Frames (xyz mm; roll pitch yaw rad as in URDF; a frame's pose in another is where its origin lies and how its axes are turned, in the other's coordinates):
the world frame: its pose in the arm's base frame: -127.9 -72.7 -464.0 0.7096 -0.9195 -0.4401
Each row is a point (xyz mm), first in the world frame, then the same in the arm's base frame.
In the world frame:
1: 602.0 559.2 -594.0
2: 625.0 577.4 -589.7
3: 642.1 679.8 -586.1
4: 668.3 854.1 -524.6
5: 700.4 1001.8 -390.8
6: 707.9 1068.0 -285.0
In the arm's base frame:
1: 610.0 476.5 -37.5
2: 616.4 485.7 -10.1
3: 607.9 572.9 45.6
4: 546.2 703.8 163.6
5: 432.2 785.0 309.0
6: 339.5 808.0 389.8

